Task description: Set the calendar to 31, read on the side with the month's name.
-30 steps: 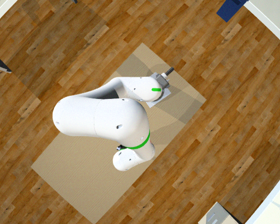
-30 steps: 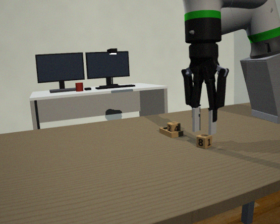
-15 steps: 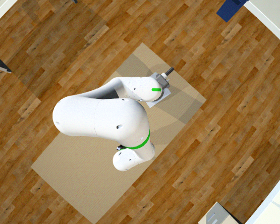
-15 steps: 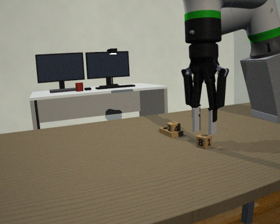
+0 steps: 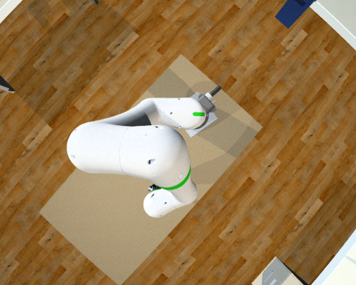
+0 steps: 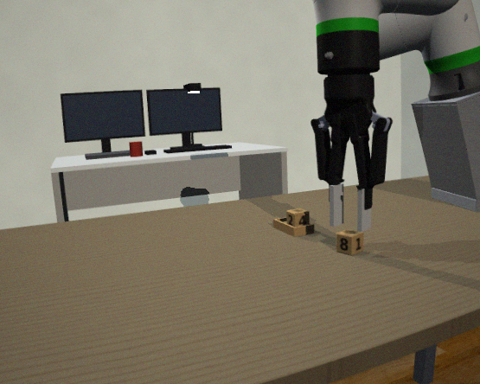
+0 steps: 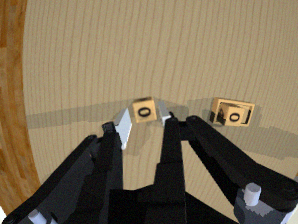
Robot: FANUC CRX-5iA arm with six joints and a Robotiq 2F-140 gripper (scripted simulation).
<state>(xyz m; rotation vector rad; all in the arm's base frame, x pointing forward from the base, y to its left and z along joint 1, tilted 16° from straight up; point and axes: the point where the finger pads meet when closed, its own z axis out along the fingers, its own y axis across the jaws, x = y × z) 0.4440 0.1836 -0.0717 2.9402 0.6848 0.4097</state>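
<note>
The wooden number cube is 60 mm below my hand. From my hand the other things lie so: small wooden tray 30 mm ahead, 160 mm to the right, 60 mm below.
</note>
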